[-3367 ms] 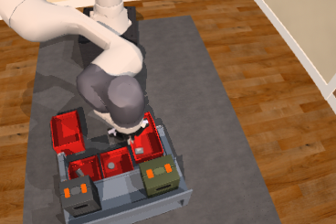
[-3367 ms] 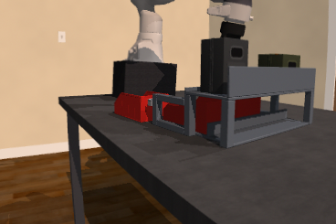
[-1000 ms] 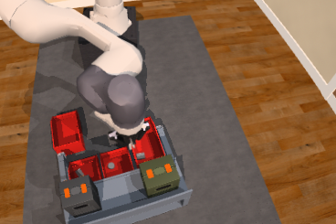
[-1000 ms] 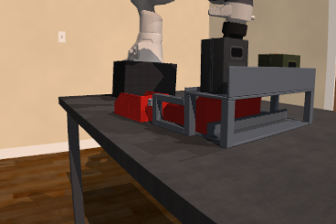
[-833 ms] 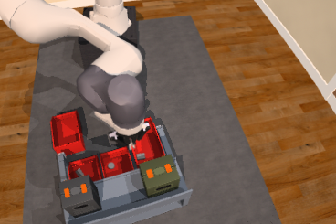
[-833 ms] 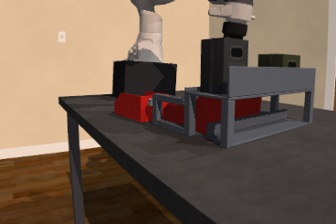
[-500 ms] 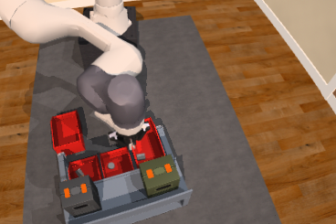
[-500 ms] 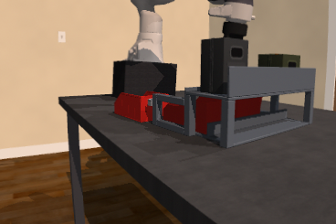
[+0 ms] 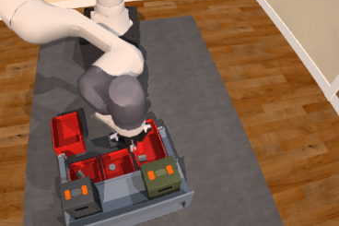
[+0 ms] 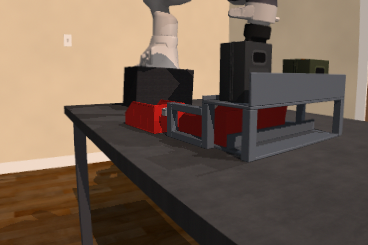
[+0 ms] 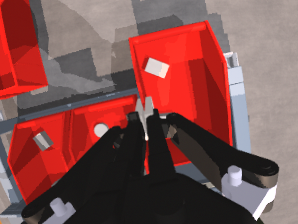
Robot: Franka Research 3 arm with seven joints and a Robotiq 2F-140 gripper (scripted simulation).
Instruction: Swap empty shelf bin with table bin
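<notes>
Now: hand 9 cm above the shelf lip, 6 cm to the left of it and 4 cm past it. From my hand the other things lie so: grey box 20 cm to the right, 14 cm ahead, 7 cm above; then olive box 16 cm ahead, 5 cm above, 3 cm to the left.
</notes>
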